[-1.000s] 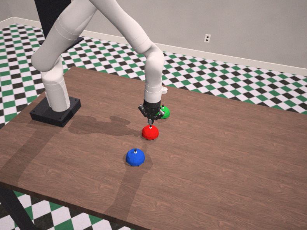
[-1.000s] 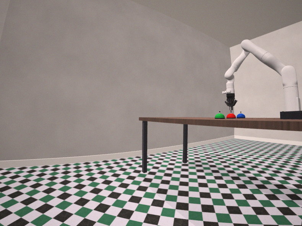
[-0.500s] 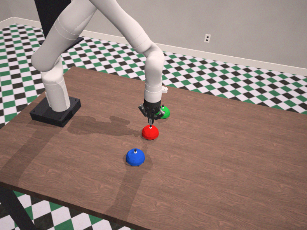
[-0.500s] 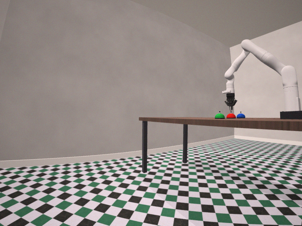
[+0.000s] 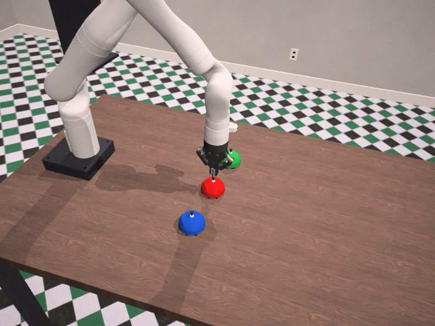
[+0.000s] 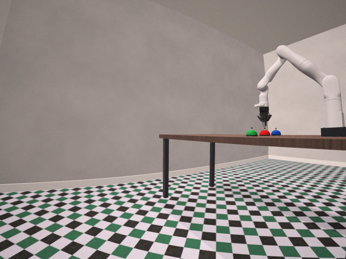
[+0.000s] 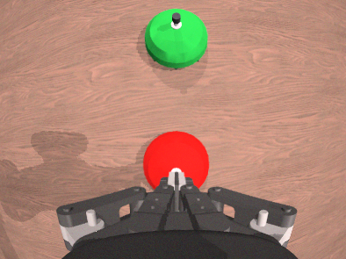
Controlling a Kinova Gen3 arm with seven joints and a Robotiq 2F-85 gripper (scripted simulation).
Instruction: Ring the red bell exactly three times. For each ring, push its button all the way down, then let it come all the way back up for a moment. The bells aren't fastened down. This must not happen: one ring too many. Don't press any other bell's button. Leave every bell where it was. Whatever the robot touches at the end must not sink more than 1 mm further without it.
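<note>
Right now the red bell is 5 cm below my hand. From my hand the other things lie so: green bell 1 cm ahead, 16 cm to the left, 5 cm below; blue bell 1 cm behind, 16 cm to the right, 5 cm below.
</note>
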